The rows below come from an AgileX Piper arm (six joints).
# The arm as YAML. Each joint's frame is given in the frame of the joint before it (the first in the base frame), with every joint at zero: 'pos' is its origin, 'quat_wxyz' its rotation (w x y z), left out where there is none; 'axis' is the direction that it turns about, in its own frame. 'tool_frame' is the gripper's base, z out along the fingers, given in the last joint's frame.
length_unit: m
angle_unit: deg
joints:
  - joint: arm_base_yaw
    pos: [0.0, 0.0, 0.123]
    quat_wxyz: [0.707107, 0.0, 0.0, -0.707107]
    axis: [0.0, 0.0, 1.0]
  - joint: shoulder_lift
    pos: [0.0, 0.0, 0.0]
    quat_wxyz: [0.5, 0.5, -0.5, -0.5]
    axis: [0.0, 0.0, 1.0]
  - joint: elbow
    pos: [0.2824, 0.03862, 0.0]
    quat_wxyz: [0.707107, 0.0, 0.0, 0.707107]
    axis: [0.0, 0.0, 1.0]
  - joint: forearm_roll
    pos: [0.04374, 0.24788, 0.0]
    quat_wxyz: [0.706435, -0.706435, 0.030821, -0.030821]
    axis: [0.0, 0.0, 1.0]
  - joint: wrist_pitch
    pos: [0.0, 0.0, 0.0]
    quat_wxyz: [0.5, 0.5, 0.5, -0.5]
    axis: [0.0, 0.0, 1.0]
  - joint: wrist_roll
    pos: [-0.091, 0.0, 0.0]
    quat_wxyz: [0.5, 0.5, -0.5, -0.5]
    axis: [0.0, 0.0, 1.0]
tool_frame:
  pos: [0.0, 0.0, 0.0]
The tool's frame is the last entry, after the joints.
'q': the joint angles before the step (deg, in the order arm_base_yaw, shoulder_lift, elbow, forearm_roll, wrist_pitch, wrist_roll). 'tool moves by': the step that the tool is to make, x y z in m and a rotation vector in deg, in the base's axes. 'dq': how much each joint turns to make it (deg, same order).
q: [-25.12 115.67 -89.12 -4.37 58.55 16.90]
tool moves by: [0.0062 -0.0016 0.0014 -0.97 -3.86 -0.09]
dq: [0.00 0.04 -0.11 0.69 -3.84 0.09]
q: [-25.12 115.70 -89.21 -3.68 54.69 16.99]
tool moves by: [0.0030 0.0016 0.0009 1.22 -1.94 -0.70]
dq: [0.01 0.00 -0.13 2.05 -1.11 0.00]
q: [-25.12 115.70 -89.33 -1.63 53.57 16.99]
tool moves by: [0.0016 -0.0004 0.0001 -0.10 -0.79 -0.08]
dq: [0.00 0.11 -0.12 0.25 -0.74 0.00]
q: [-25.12 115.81 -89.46 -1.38 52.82 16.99]
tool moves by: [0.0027 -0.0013 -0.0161 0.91 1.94 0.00]
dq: [0.00 2.22 -0.09 0.00 0.01 -0.01]
